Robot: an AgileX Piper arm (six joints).
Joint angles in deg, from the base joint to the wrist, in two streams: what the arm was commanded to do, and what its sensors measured. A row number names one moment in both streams.
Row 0, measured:
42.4, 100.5, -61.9, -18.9, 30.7, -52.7
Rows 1 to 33, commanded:
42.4, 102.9, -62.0, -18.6, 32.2, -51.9
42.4, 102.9, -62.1, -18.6, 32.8, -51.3
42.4, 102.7, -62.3, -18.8, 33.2, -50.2
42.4, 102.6, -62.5, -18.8, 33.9, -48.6
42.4, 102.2, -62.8, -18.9, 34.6, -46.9
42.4, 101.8, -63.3, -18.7, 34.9, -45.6
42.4, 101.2, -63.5, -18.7, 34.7, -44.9
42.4, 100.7, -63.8, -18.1, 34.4, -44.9
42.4, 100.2, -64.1, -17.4, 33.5, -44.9
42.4, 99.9, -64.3, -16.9, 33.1, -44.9
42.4, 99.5, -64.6, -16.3, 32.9, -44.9
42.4, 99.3, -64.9, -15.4, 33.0, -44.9
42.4, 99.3, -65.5, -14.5, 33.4, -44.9
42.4, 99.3, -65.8, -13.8, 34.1, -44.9
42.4, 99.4, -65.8, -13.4, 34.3, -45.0
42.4, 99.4, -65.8, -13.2, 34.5, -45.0
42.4, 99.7, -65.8, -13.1, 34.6, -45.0
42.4, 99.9, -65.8, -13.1, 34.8, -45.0
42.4, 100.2, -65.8, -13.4, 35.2, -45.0
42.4, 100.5, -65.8, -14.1, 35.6, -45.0
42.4, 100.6, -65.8, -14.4, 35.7, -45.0
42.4, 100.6, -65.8, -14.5, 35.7, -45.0
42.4, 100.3, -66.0, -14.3, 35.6, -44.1
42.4, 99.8, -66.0, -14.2, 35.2, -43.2
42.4, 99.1, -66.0, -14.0, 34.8, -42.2
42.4, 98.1, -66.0, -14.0, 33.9, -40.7
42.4, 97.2, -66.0, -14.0, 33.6, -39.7
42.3, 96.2, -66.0, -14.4, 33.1, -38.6
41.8, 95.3, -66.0, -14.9, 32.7, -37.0
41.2, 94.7, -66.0, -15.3, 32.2, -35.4
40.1, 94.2, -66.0, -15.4, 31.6, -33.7
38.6, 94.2, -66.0, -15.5, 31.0, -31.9
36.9, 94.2, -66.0, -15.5, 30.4, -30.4
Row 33, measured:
41.4, 95.7, -65.6, -14.4, 32.8, -36.7
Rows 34 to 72, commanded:
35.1, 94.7, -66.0, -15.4, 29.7, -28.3
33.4, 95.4, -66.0, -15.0, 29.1, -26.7
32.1, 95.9, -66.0, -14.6, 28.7, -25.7
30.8, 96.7, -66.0, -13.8, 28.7, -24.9
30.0, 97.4, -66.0, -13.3, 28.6, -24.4
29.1, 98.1, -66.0, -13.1, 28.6, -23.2
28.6, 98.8, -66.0, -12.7, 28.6, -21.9
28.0, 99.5, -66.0, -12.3, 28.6, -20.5
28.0, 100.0, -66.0, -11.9, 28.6, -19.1
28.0, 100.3, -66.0, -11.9, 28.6, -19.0
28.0, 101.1, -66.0, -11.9, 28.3, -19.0
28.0, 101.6, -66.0, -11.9, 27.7, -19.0
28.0, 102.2, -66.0, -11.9, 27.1, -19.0
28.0, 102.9, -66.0, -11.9, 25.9, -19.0
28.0, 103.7, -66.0, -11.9, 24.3, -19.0
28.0, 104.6, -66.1, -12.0, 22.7, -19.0
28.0, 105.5, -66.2, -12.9, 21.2, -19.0
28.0, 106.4, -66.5, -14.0, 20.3, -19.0
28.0, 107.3, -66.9, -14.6, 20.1, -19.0
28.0, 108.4, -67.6, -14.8, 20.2, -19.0
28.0, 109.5, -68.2, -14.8, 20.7, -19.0
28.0, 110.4, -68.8, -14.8, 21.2, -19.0
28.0, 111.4, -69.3, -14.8, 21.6, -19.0
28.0, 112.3, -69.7, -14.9, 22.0, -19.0
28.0, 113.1, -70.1, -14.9, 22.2, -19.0
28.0, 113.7, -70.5, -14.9, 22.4, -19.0
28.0, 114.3, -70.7, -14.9, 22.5, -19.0
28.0, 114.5, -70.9, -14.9, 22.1, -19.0
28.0, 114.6, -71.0, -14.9, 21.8, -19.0
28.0, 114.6, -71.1, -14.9, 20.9, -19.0
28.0, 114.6, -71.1, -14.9, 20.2, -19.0
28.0, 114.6, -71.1, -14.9, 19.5, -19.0
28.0, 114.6, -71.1, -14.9, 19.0, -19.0
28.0, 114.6, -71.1, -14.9, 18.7, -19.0
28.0, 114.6, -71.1, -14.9, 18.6, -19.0
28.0, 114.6, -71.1, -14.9, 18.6, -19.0
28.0, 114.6, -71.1, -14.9, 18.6, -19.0
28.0, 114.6, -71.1, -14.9, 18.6, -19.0
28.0, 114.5, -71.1, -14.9, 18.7, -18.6
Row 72, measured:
28.3, 114.6, -70.7, -14.3, 19.5, -19.0
